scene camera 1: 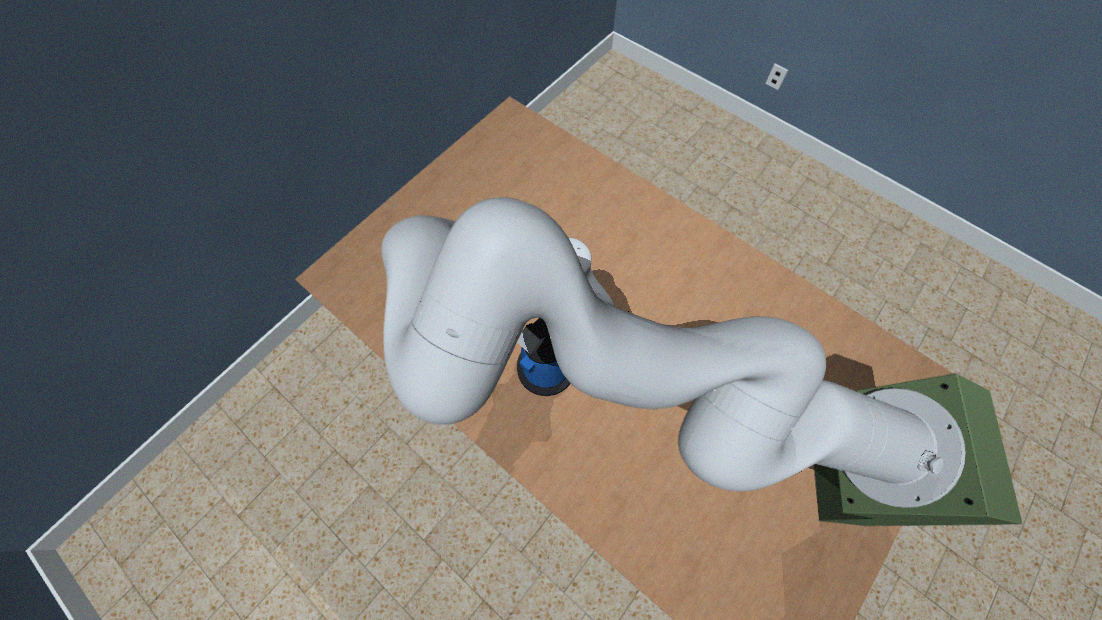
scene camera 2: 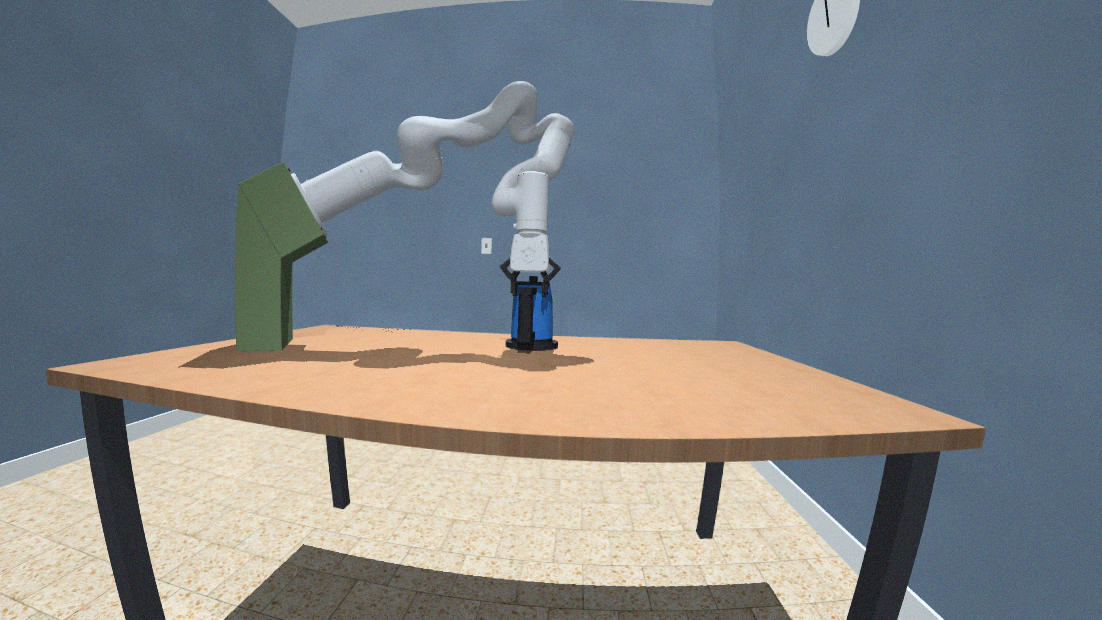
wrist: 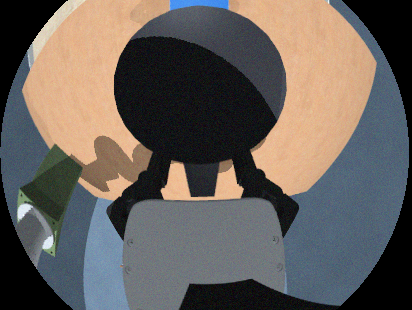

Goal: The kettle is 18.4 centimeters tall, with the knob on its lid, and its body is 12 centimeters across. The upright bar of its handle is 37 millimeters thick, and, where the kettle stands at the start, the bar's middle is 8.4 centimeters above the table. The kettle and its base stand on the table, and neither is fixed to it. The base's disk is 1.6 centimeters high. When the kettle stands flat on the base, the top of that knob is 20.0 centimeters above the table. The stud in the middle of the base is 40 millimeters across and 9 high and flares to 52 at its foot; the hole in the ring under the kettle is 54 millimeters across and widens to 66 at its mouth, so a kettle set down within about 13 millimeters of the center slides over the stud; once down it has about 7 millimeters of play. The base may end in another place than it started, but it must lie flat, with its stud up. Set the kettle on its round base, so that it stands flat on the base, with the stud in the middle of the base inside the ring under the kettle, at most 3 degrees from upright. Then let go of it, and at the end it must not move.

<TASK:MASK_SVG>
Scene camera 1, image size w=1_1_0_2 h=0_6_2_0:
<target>blue kettle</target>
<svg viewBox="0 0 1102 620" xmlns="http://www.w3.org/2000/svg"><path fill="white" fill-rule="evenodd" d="M547 330L544 333L547 336L536 352L529 354L521 347L522 360L520 361L520 366L523 368L526 378L535 386L552 388L564 381L566 377L558 366Z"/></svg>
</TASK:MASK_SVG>
